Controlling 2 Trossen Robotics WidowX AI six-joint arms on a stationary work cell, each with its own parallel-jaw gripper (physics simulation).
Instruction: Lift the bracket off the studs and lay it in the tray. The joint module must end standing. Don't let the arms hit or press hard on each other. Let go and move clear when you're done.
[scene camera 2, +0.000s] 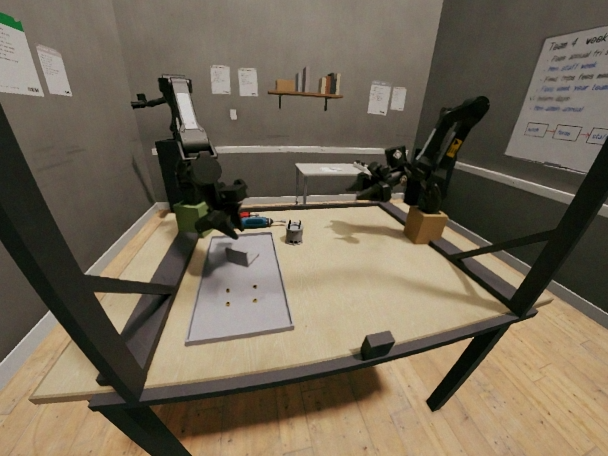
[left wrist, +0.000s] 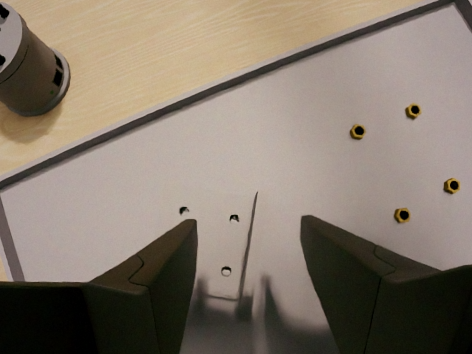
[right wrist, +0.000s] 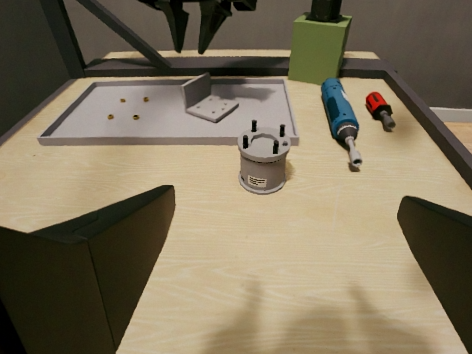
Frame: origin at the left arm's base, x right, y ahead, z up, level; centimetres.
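Seen in the pictures: left gripper, fingertip midpoint: (scene camera 2: 240, 235) (left wrist: 249, 228) (right wrist: 189, 53); right gripper, fingertip midpoint: (scene camera 2: 351, 194) (right wrist: 287, 201); left arm's base, link origin: (scene camera 2: 193, 201) (right wrist: 324, 18); right arm's base, link origin: (scene camera 2: 428, 210).
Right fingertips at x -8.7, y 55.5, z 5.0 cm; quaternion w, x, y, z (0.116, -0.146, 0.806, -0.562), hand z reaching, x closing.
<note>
Offsets run from my right fingertips to a thing's top centre.
The grey L-shaped bracket (scene camera 2: 239, 256) (left wrist: 212, 241) (right wrist: 210, 106) lies in the grey tray @(dx +28.5, dy -29.1, dz -15.4 cm) (scene camera 2: 240, 320) (left wrist: 280, 150) (right wrist: 165, 131), base plate down and flange upright. The joint module @(dx +7.3, dy -18.2, dz -9.5 cm) (scene camera 2: 294, 234) (left wrist: 32, 70) (right wrist: 262, 172) stands upright on the table beside the tray, its black studs pointing up. My left gripper (scene camera 2: 239, 231) (left wrist: 249, 228) (right wrist: 189, 53) is partly open and empty, above the bracket and apart from it. My right gripper (scene camera 2: 353, 193) (right wrist: 287, 201) is wide open and empty, raised on the right side, well away from the module.
Several brass nuts @(dx +33.3, dy -23.4, dz -16.0 cm) (scene camera 2: 255, 286) (left wrist: 358, 131) (right wrist: 136, 117) lie in the tray. A blue power driver @(dx +0.2, dy -35.3, dz -12.9 cm) (scene camera 2: 256, 222) (right wrist: 340, 107) and a red-handled tool @(dx -6.1, dy -41.3, dz -14.0 cm) (right wrist: 379, 106) lie behind the module. A dark block @(dx +46.3, dy +5.6, dz -11.2 cm) (scene camera 2: 378, 345) sits at the front edge. The two arms are far apart.
</note>
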